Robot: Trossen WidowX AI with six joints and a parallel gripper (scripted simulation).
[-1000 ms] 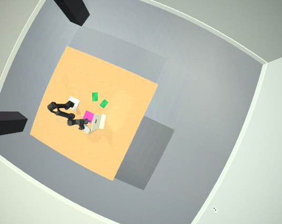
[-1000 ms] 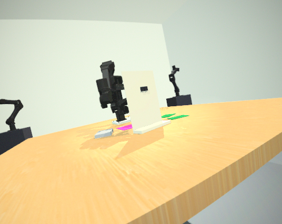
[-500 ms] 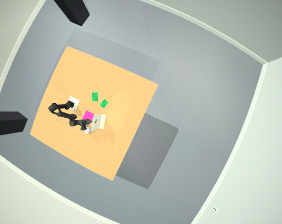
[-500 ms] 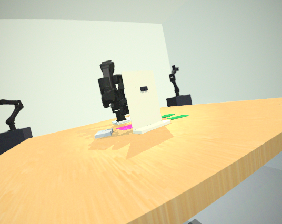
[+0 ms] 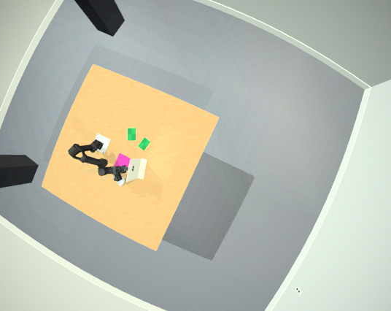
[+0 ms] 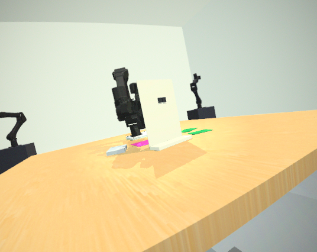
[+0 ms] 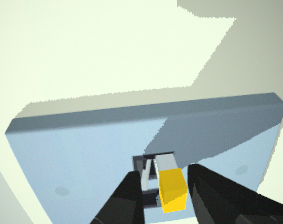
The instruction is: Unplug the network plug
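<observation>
The network plug lies right at my gripper tip. The rest, counted from my gripper tip: grey block: 17 cm to the right, 16 cm below, 10 cm behind; magenta marked square: 16 cm below, 14 cm behind, 3 cm to the right; cream upright panel: 6 cm below, 2 cm ahead, 1 cm to the left.
</observation>
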